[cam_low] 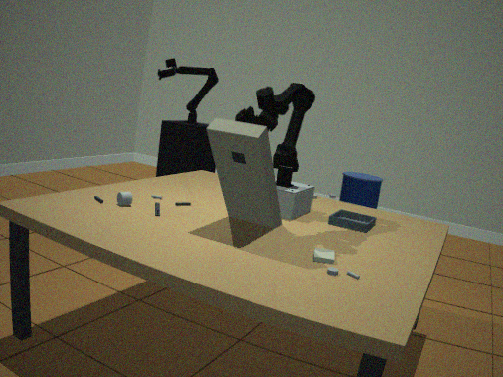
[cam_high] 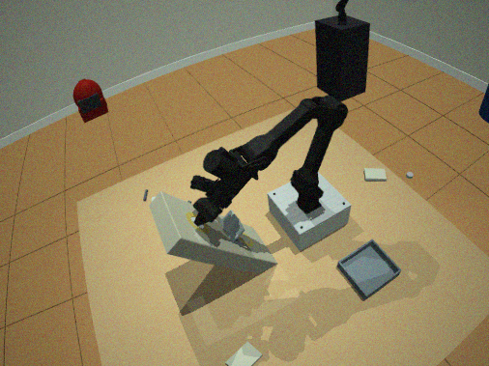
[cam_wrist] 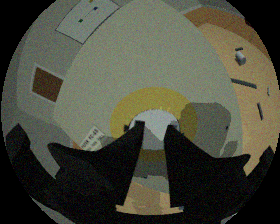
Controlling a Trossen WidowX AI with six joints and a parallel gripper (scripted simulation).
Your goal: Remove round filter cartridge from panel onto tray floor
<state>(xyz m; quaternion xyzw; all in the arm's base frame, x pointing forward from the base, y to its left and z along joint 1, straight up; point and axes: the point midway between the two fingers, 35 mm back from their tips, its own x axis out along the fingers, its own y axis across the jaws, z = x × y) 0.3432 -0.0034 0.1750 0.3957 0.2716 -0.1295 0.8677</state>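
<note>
My gripper tip is 10 mm short of the round filter cartridge and 10 mm above it. Also, from my gripper tip: tray (420 mm behind, 290 mm to the left, 250 mm below); then grey service panel (80 mm below, 40 mm behind).
</note>
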